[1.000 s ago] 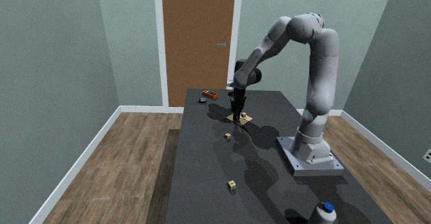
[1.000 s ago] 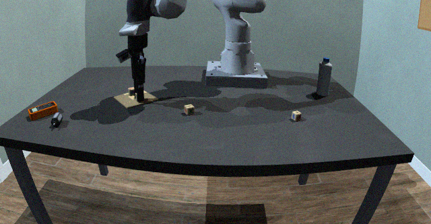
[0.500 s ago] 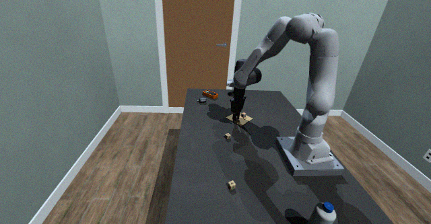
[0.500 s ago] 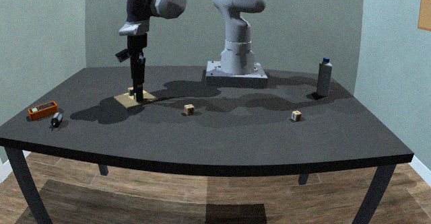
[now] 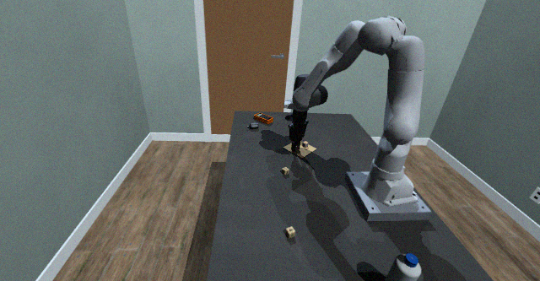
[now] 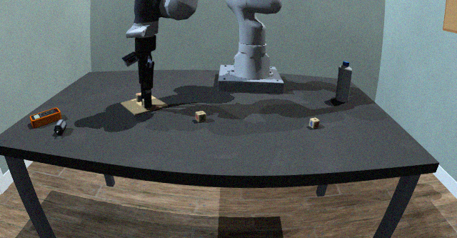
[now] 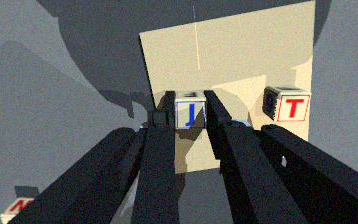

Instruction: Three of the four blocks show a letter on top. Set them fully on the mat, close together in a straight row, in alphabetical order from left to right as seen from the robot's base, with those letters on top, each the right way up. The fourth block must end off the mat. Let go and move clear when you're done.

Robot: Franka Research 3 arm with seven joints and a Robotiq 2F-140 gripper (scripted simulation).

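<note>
Now: the tan mat 4 cm below my hand, 3 cm behind it and 2 cm to the right of it. Also, from my hand: block: 7 cm behind, 5 cm to the right, 3 cm below; orange device: 39 cm to the right, 16 cm ahead, 3 cm below.
</note>
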